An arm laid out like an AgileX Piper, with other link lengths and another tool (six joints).
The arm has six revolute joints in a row. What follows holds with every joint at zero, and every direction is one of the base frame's. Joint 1 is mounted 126.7 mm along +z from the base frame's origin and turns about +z. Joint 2 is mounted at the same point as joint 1 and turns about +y. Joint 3 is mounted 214.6 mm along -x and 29.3 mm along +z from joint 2 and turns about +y. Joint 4 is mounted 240.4 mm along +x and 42.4 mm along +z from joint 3 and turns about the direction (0.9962, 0, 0.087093). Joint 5 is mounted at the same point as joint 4 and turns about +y. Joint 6 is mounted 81.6 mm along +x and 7.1 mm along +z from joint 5 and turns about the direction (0.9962, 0, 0.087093). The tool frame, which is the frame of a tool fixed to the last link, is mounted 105.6 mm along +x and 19 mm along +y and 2.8 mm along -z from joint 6; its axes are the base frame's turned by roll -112.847, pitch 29.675 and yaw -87.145 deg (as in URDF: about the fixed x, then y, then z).
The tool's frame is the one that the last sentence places.
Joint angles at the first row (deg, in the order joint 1, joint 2, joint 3, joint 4, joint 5, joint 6):
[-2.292, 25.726, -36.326, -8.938, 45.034, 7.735]
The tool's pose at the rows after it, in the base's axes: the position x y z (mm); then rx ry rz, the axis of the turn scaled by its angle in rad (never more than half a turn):
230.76 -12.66 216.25 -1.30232 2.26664 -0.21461
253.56 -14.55 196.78 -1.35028 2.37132 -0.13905
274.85 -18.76 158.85 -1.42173 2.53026 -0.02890
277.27 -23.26 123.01 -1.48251 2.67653 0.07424
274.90 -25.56 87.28 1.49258 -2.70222 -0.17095
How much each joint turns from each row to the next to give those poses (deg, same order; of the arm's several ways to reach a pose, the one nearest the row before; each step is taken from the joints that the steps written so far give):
[-0.001, 11.286, -3.609, -1.088, -1.603, -0.001]
[0.002, 11.575, -4.470, -0.403, 0.057, 0.003]
[-0.002, 14.266, -4.869, -1.144, 1.373, -0.003]
[0.002, 9.456, -2.408, -1.262, 2.809, 0.002]
[0.000, 8.190, -0.914, -0.745, 0.974, -0.171]

